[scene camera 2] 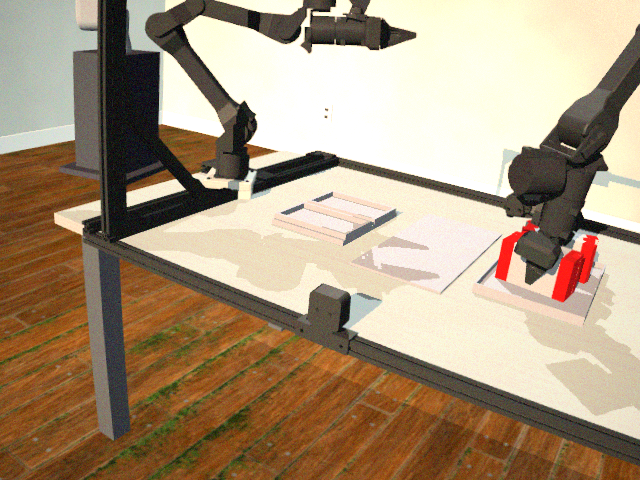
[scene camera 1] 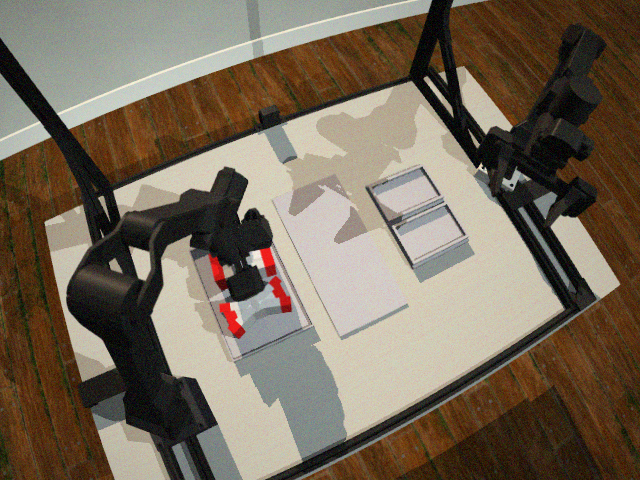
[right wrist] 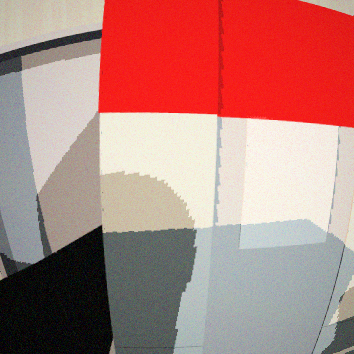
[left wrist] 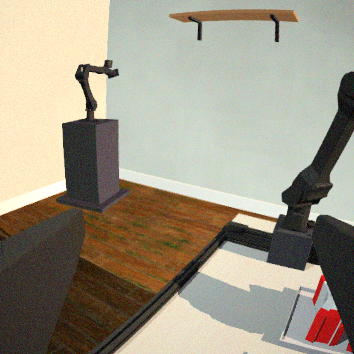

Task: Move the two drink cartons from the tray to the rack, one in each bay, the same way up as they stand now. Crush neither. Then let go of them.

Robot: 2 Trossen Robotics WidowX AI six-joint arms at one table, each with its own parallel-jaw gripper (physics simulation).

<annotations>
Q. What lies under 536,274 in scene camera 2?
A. My right gripper.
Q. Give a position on a grey tray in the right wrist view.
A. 57,173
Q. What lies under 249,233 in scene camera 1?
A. My right gripper.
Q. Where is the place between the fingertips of my left gripper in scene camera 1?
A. At 520,212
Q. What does my left gripper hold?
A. Nothing.
</annotations>
